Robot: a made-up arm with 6 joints. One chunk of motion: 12 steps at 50 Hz.
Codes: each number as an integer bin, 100 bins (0 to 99) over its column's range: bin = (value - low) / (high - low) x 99, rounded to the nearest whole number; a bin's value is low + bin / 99 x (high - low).
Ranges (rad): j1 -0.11..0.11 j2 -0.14..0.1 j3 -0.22..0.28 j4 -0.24..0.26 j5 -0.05..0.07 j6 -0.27..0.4
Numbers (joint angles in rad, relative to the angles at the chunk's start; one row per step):
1: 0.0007 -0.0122 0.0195 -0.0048 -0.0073 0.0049
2: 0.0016 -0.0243 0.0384 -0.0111 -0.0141 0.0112
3: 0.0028 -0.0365 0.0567 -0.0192 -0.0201 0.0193
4: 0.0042 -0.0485 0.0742 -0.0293 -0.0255 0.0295
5: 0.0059 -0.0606 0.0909 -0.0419 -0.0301 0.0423
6: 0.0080 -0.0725 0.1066 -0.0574 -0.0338 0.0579
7: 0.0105 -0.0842 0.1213 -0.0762 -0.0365 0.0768
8: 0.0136 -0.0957 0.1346 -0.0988 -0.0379 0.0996
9: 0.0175 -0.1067 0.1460 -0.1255 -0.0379 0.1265
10: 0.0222 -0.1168 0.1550 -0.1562 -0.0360 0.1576
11: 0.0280 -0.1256 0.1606 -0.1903 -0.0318 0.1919
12: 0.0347 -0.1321 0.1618 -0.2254 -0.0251 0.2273
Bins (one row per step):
1: 50 53 47 47 35 41
2: 50 48 51 45 30 42
3: 51 43 55 44 25 43
4: 51 38 58 42 20 44
5: 52 33 62 39 16 46
6: 53 28 65 36 13 48
7: 54 23 68 32 11 51
8: 56 18 70 28 10 55
9: 57 14 72 23 10 59
10: 59 10 74 17 12 63
11: 62 6 75 10 15 68
12: 65 3 76 3 21 73

